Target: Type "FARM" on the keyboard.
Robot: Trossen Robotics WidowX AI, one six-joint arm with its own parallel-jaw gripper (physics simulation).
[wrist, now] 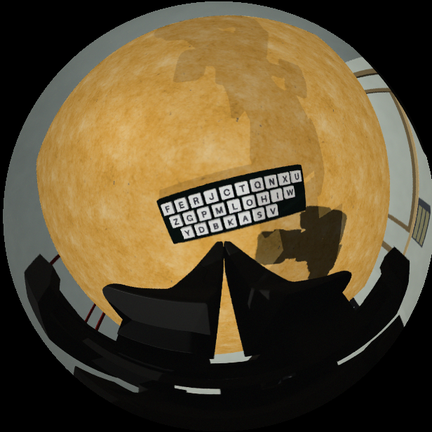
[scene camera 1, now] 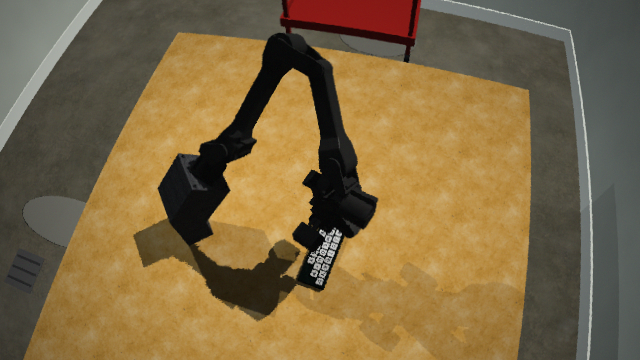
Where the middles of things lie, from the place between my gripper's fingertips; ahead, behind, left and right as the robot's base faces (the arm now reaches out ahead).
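With the black keyboard (scene camera 1: 317, 267) as my reference, I find my gripper 2 cm to the left of it and 10 cm above it.
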